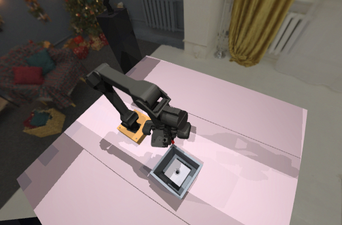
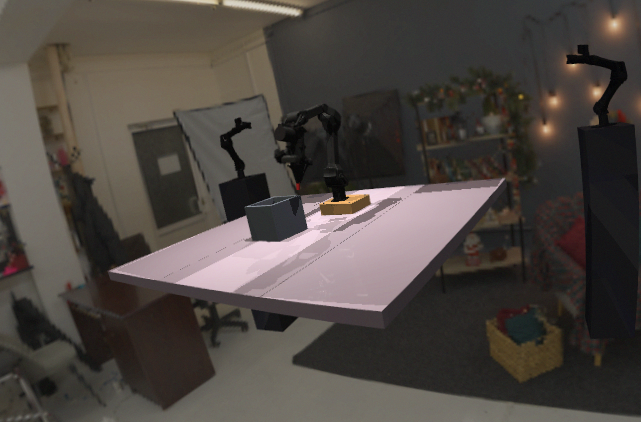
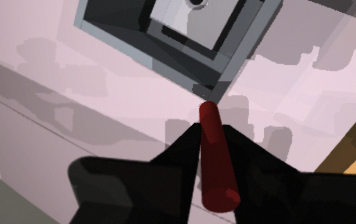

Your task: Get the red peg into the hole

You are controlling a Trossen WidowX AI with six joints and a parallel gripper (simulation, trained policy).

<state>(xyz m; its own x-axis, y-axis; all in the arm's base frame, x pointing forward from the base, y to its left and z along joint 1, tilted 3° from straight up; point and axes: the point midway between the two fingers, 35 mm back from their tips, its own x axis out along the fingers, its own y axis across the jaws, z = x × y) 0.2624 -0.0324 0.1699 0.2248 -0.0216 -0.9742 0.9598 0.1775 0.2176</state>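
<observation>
My gripper tip is now 140 mm above the light plate, 100 mm to the left of it and 60 mm short of it. The rest, counted from my gripper tip: red peg: 10 mm above.
</observation>
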